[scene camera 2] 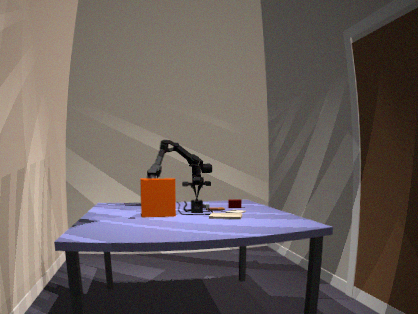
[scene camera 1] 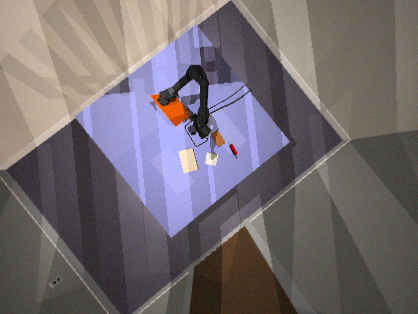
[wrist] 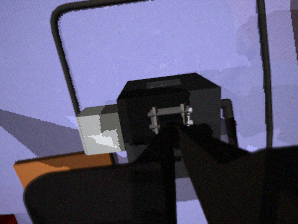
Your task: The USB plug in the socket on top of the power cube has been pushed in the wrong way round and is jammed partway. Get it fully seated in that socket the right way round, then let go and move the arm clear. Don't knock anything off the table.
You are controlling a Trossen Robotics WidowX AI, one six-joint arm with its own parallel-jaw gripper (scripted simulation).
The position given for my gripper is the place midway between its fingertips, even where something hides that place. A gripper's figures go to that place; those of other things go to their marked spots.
Scene:
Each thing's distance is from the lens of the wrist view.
my gripper [wrist: 173, 133]: 11 cm
orange-brown card [wrist: 27, 170]: 29 cm

